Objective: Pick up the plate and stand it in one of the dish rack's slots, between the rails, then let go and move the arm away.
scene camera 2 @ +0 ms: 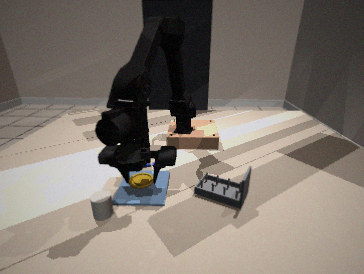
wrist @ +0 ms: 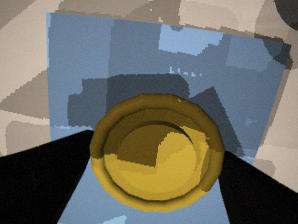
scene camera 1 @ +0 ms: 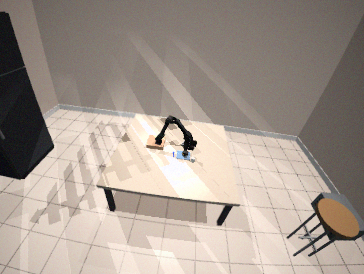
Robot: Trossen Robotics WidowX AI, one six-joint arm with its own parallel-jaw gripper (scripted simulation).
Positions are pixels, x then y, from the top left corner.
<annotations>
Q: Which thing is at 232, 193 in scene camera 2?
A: A grey dish rack.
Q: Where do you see a blue mat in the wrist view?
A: At 93, 63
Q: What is my gripper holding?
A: A yellow plate.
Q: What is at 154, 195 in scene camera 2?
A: A blue mat.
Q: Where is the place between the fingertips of my gripper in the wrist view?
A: At 156, 148
</annotations>
